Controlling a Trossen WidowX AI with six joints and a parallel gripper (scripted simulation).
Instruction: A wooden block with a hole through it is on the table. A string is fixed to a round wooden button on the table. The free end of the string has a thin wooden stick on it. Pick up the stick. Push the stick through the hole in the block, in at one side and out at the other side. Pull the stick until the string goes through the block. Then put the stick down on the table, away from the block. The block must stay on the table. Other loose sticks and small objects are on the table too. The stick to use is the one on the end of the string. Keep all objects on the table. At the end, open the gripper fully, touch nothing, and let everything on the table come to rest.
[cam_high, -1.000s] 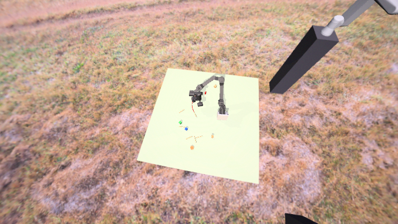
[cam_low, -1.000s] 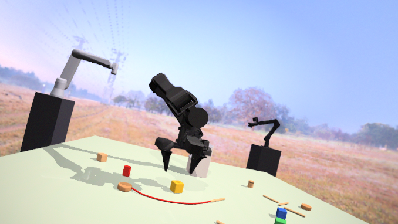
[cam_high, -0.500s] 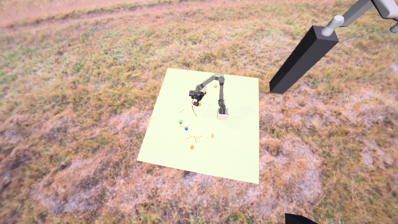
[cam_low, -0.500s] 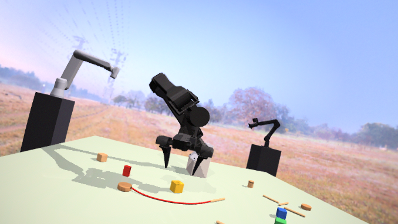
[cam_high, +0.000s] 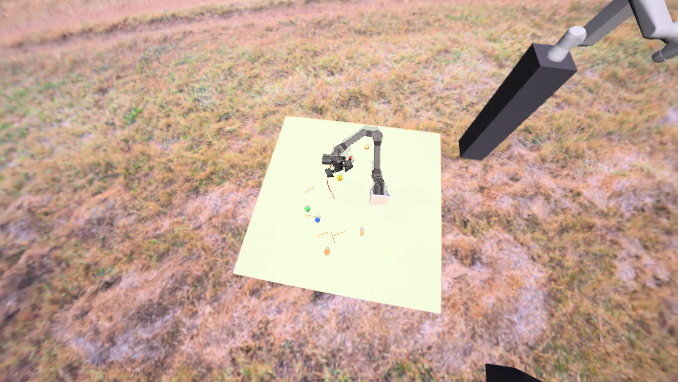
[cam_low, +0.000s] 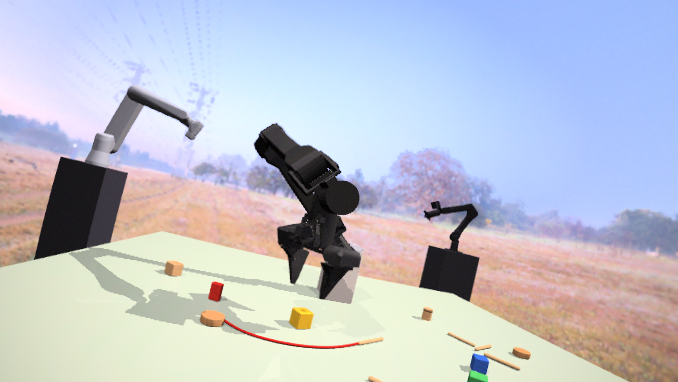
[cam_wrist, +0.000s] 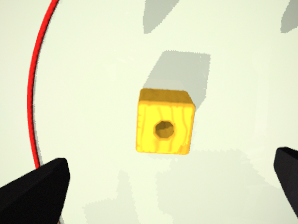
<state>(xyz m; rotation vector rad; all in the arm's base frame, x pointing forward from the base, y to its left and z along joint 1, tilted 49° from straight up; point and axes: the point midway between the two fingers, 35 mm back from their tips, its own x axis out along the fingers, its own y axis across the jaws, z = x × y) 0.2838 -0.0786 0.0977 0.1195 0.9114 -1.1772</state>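
Right now the yellow block is 5 cm below my gripper tip. Round my gripper tip: thin wooden stick: 13 cm to the left, 7 cm below, 4 cm ahead; then red block: 17 cm to the right, 5 cm below, 5 cm behind; then green cube: 27 cm to the left, 18 cm ahead, 6 cm below.
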